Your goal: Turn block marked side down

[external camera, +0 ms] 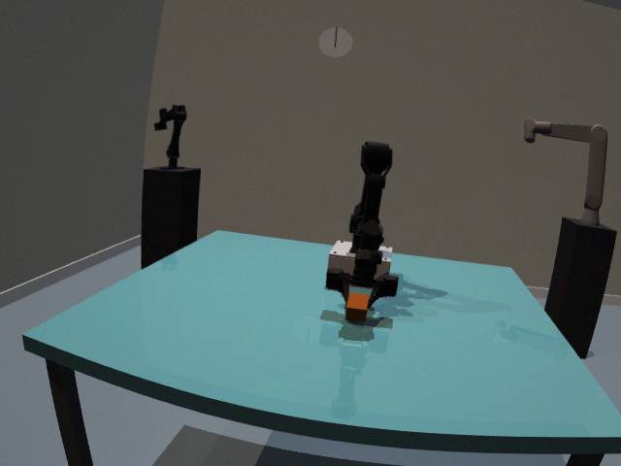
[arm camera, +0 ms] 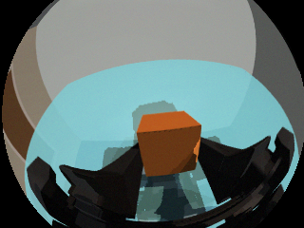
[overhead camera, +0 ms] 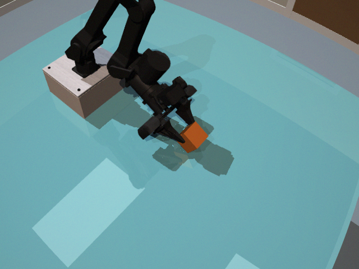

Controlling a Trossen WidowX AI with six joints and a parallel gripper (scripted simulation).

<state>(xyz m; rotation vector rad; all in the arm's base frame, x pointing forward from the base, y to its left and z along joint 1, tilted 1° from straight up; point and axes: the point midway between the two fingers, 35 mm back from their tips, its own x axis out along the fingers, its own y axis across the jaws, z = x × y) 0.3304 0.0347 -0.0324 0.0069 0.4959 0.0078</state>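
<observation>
My gripper tip is 10 mm above the orange block.
</observation>
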